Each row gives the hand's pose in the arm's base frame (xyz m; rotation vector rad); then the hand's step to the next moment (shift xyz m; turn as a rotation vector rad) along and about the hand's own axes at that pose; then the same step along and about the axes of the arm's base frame.
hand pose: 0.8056 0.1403 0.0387 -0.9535 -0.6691 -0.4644
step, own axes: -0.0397 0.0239 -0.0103 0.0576 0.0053 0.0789
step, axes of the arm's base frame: -0.0099 0.0062 -0.0460 0.0195 0.0663 0.0693
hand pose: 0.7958 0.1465 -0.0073 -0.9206 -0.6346 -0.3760
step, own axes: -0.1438 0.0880 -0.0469 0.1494 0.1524 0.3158
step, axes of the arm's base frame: -0.0441 0.0155 -0.1686 0.0893 0.3415 0.1438
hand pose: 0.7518 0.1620 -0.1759 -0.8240 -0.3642 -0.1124
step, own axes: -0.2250 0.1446 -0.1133 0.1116 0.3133 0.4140
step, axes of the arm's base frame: -0.1445 0.0052 -0.2519 0.0655 0.5210 0.0792
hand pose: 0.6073 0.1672 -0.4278 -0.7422 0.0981 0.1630
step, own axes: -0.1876 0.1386 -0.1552 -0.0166 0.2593 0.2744
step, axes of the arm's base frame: -0.2145 -0.0261 -0.1784 -0.0550 0.3726 0.0314
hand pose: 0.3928 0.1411 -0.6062 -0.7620 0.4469 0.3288
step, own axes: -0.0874 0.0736 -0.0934 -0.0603 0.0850 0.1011
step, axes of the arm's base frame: -0.1323 -0.0282 -0.0590 -0.0621 0.1234 0.0448
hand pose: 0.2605 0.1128 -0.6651 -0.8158 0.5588 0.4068
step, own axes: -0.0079 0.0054 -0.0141 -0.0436 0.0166 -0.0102
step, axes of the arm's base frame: -0.0134 -0.0085 -0.0061 -0.0463 -0.0031 0.0115
